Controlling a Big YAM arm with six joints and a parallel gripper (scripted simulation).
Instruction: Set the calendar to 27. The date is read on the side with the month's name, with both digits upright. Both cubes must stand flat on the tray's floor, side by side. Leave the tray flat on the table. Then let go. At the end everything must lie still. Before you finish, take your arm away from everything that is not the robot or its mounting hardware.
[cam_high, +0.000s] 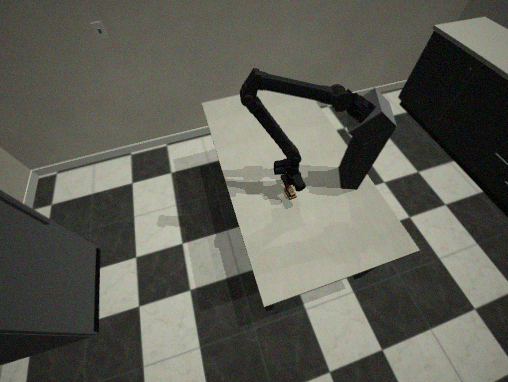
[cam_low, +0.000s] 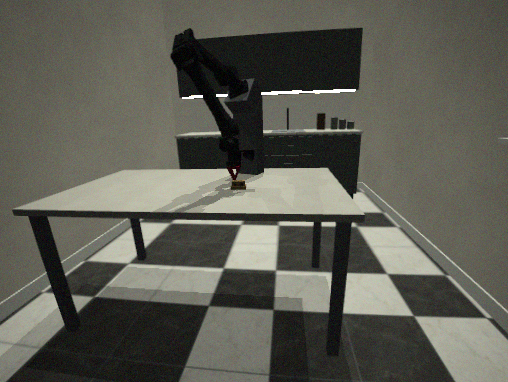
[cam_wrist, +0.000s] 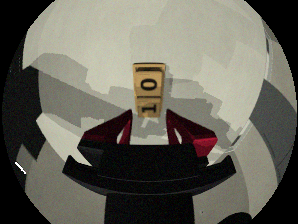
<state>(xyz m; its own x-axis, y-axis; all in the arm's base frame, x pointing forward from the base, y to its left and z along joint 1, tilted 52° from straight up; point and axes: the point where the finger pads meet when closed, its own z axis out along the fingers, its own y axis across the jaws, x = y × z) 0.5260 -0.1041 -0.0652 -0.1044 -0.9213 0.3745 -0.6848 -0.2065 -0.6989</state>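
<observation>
The wooden tray lies 5 cm below my hand and 2 cm to the left of it.
</observation>
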